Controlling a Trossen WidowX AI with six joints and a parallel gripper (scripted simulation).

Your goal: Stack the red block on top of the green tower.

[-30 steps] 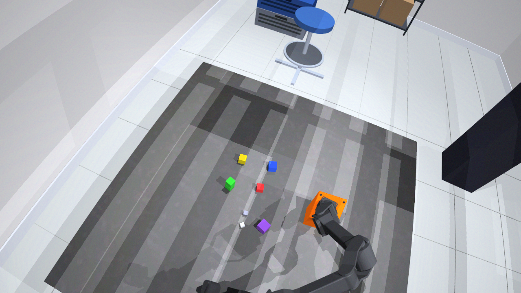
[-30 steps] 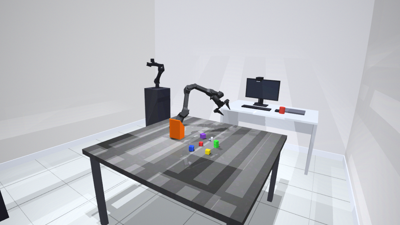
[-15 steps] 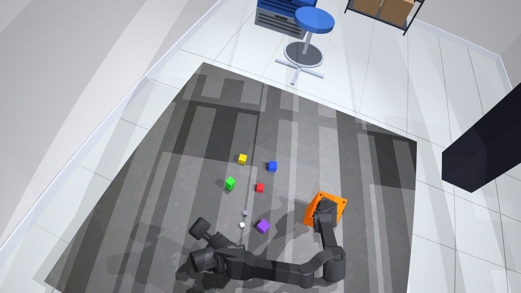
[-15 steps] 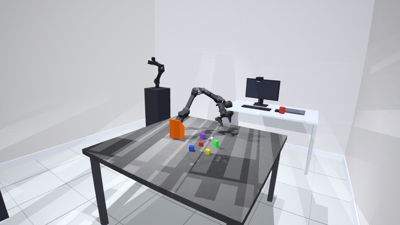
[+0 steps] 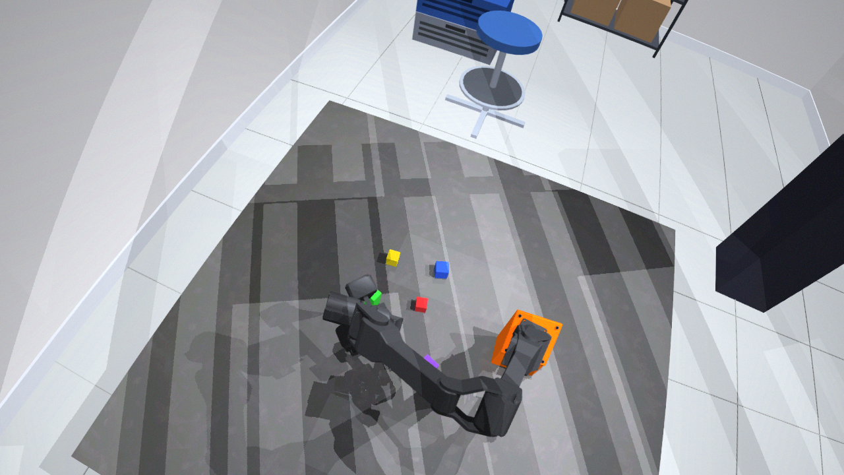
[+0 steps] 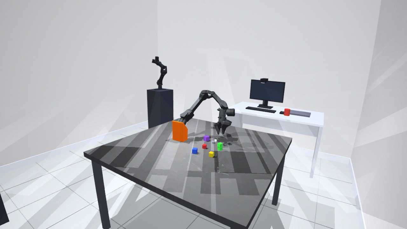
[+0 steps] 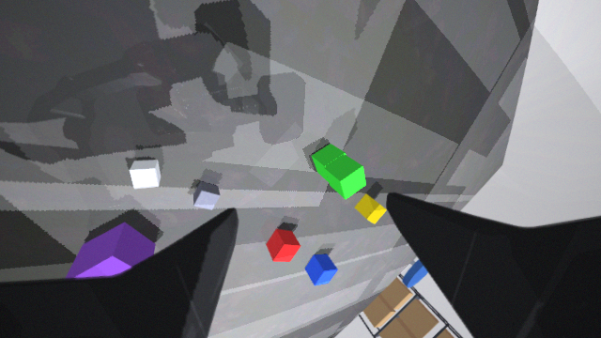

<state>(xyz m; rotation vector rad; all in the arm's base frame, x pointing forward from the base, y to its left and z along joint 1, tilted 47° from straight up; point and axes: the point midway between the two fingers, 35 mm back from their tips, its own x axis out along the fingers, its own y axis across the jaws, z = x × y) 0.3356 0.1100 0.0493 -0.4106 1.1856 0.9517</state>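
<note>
My gripper tip is now 80 mm past the red block, 120 mm to the left of it and 90 mm above it. Also, from my gripper tip: purple block (160 mm behind, 30 mm to the left, 80 mm below); then yellow block (50 mm ahead, 210 mm to the right, 90 mm below); then blue block (90 mm behind, 240 mm to the right, 80 mm below).
</note>
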